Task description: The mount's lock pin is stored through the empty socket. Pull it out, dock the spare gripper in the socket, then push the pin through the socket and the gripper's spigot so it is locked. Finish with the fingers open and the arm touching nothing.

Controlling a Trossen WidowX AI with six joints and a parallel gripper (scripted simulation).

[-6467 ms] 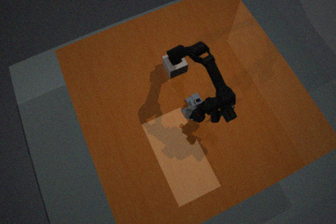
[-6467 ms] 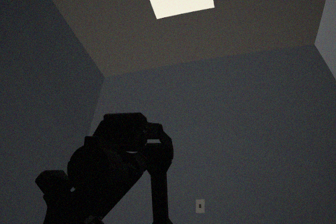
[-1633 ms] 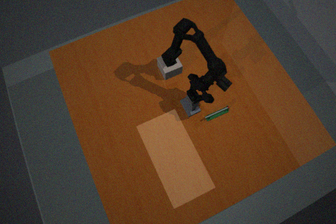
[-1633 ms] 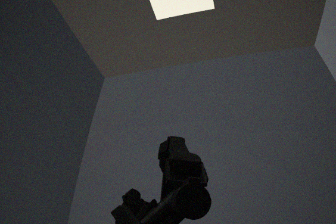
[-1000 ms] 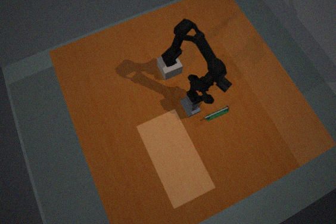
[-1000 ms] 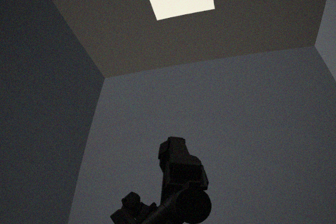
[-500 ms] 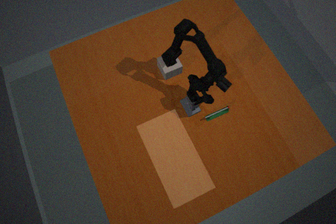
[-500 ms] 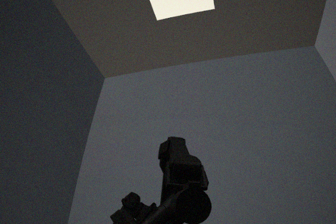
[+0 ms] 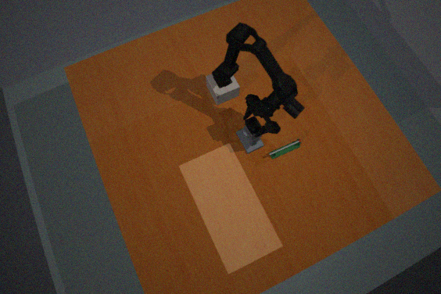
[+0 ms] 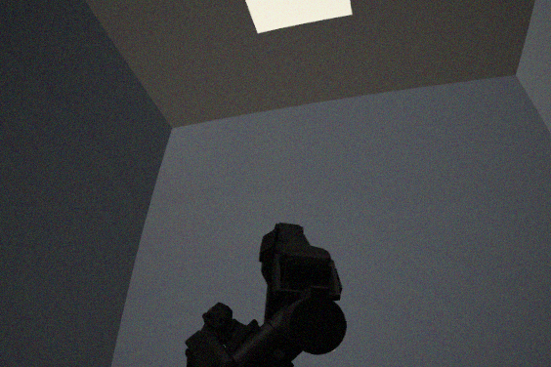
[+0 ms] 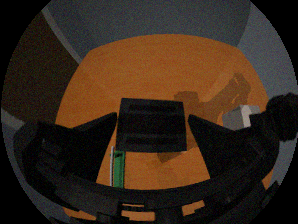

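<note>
Right now my gripper tip is 2 cm to the right of the spare gripper, 2 cm above it and 1 cm short of it. Also, from my gripper tip: flat green strip: 13 cm to the left, 12 cm below, 11 cm ahead; then grey mount: 10 cm below, 2 cm to the left, 1 cm ahead.
</note>
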